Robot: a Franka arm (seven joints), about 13 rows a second.
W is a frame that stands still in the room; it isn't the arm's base.
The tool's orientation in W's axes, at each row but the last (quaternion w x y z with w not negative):
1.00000, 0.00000, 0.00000, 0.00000
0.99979, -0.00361, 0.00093, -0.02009
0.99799, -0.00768, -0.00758, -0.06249
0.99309, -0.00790, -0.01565, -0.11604
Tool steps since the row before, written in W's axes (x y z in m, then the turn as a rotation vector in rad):
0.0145, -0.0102, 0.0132, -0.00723, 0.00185, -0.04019
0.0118, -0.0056, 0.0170, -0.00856, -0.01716, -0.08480
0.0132, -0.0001, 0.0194, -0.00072, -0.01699, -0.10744
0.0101, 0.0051, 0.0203, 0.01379, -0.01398, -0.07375
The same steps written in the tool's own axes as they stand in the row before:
0.0145, -0.0102, 0.0132, -0.00723, 0.00185, -0.04019
0.0120, -0.0052, 0.0170, -0.00772, -0.01687, -0.08494
0.0134, 0.0013, 0.0192, -0.00033, -0.01540, -0.10768
0.0093, 0.0070, 0.0201, 0.01420, -0.00953, -0.07438

